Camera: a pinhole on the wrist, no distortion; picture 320 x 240 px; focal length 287.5 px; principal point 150.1 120.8 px. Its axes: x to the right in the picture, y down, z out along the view. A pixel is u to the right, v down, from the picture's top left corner.
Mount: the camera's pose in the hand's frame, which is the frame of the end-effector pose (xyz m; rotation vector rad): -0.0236 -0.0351 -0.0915 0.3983 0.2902 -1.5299
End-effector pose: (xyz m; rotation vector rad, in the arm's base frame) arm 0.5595 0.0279 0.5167 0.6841 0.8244 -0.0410
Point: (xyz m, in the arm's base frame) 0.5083 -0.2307 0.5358
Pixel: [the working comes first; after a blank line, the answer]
In the camera's frame: 0.0625 -0.0668 0.2734

215.8 50.6
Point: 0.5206 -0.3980 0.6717
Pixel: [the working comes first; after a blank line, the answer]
In the camera's frame: 0.0360 -0.1768 0.4573

172.7 9.7
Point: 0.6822 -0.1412 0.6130
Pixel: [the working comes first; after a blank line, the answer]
In the camera's frame: -0.1253 0.0265 0.2894

25.6 147.1
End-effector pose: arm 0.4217 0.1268 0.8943 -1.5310 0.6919 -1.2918
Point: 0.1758 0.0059 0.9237
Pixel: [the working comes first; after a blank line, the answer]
In the camera's frame: 0.0671 0.0617 -0.1708

behind the camera
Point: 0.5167 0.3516 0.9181
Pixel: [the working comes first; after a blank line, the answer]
In the camera's frame: -0.0641 -0.1207 0.2596

outside the picture
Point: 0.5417 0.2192 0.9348
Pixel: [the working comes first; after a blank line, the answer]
In the camera's frame: -0.0861 0.0074 0.2205

37.8 130.5
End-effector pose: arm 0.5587 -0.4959 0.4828 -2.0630 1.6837 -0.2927
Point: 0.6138 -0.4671 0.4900
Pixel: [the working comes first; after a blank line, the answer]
In the camera's frame: -0.0305 0.0156 0.1125

72.2 160.6
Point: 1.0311 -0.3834 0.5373
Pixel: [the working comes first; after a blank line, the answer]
In the camera's frame: 0.2609 0.0367 0.4256

outside the picture
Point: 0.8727 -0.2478 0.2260
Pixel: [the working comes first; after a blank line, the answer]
In the camera's frame: -0.0806 -0.0772 0.5293

106.3 78.9
